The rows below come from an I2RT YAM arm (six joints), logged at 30 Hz.
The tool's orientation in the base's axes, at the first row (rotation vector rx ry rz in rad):
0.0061 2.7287 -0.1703
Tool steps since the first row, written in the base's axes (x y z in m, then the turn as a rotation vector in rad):
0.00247 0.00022 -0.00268 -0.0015 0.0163 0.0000
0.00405 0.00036 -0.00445 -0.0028 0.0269 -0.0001
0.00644 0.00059 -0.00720 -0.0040 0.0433 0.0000
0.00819 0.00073 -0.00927 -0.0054 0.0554 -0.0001
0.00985 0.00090 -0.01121 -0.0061 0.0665 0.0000
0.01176 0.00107 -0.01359 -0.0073 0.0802 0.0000
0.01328 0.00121 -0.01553 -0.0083 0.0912 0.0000
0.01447 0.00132 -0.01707 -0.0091 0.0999 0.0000
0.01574 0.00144 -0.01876 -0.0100 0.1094 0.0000
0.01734 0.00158 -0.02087 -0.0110 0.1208 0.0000
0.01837 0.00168 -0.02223 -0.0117 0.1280 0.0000
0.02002 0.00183 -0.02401 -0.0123 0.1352 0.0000
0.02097 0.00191 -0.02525 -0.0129 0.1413 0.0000
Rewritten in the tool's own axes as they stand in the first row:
-0.00121 0.00061 0.00339 0.0010 0.0161 -0.0026
-0.00196 0.00100 0.00561 0.0021 0.0266 -0.0042
-0.00307 0.00162 0.00903 0.0028 0.0429 -0.0068
-0.00386 0.00206 0.01159 0.0039 0.0548 -0.0087
-0.00462 0.00251 0.01399 0.0042 0.0658 -0.0104
-0.00544 0.00301 0.01690 0.0051 0.0794 -0.0125
-0.00607 0.00342 0.01925 0.0058 0.0903 -0.0142
-0.00655 0.00375 0.02111 0.0063 0.0989 -0.0156
-0.00705 0.00411 0.02313 0.0069 0.1083 -0.0171
-0.00769 0.00454 0.02567 0.0076 0.1196 -0.0189
-0.00810 0.00483 0.02730 0.0081 0.1267 -0.0200
-0.00891 0.00524 0.02956 0.0085 0.1338 -0.0211
-0.00930 0.00549 0.03105 0.0090 0.1399 -0.0221

